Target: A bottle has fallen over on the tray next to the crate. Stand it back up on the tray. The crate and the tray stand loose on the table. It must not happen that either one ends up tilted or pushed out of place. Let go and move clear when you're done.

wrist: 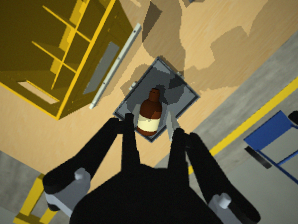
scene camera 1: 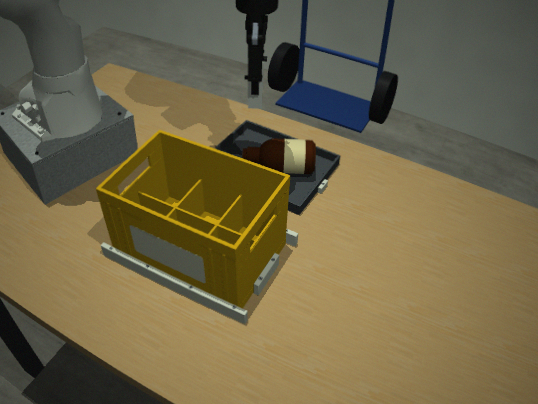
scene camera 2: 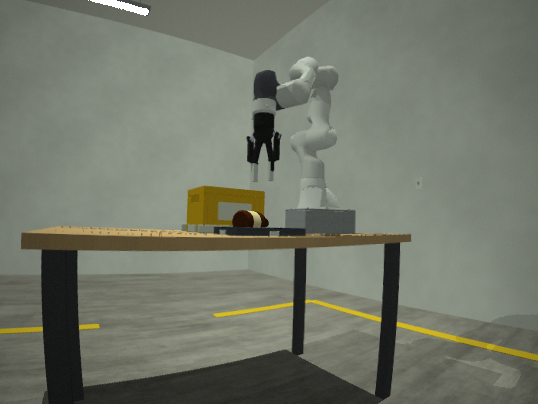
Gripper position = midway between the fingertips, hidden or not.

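A tray (scene camera 1: 303, 187) appears in scene camera 1, and the wrist view shows the tray (wrist: 176, 95) too. The wrist view also has a brown bottle (wrist: 150, 113). A yellow crate (scene camera 1: 191, 179) (wrist: 51, 75) (scene camera 2: 217, 205) is visible in scene camera 1, the wrist view and scene camera 2. So is the gripper (scene camera 1: 255, 98) (wrist: 153, 113) (scene camera 2: 262, 181), which those same cameras show.
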